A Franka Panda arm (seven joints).
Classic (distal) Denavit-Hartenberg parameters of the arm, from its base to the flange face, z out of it. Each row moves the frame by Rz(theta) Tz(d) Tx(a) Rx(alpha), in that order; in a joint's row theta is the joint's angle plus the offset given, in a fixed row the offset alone. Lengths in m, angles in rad.
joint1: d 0.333, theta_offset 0, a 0, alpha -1.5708
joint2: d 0, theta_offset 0, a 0, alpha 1.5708
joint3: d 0.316, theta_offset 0, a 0.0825, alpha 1.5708
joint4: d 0, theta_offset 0, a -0.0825, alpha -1.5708
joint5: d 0.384, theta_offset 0, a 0, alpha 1.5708
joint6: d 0, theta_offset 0, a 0.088, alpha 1.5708
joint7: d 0.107, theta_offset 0, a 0, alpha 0
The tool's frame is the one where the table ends.
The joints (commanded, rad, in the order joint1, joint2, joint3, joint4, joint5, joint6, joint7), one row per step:
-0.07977 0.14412 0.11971 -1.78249 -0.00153 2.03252 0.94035
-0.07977 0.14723 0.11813 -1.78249 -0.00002 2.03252 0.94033
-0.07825 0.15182 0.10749 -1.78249 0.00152 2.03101 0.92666
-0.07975 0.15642 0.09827 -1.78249 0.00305 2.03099 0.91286
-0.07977 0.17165 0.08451 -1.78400 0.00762 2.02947 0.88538
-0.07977 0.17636 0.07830 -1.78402 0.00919 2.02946 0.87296
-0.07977 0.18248 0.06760 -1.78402 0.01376 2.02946 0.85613
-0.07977 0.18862 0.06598 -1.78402 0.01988 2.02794 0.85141
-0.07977 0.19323 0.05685 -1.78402 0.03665 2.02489 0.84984
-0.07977 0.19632 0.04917 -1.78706 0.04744 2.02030 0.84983
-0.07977 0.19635 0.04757 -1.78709 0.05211 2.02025 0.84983
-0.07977 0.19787 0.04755 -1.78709 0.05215 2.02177 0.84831
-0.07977 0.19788 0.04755 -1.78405 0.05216 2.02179 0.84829
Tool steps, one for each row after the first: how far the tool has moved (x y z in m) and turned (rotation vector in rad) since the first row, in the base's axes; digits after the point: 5 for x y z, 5 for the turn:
0.00049 -0.00088 -0.00191 0.00143 0.00318 -0.00207
0.00118 -0.00615 -0.00497 0.00023 0.00917 0.00200
0.00196 -0.01245 -0.00788 -0.00071 0.01365 0.00458
0.00370 -0.02043 -0.01823 0.00016 0.03154 0.01675
0.00430 -0.02403 -0.02119 -0.00003 0.03609 0.02242
0.00502 -0.03010 -0.02505 0.00164 0.04193 0.02697
0.00560 -0.03076 -0.02899 0.00730 0.04935 0.02787
0.00577 -0.03517 -0.03215 0.02182 0.05660 0.01432
0.00502 -0.03900 -0.03596 0.03117 0.06699 0.00290
0.00500 -0.03967 -0.03599 0.03525 0.06694 -0.00041
0.00533 -0.03971 -0.03679 0.03522 0.06688 0.00099
0.00589 -0.03974 -0.03535 0.03512 0.06384 0.00102

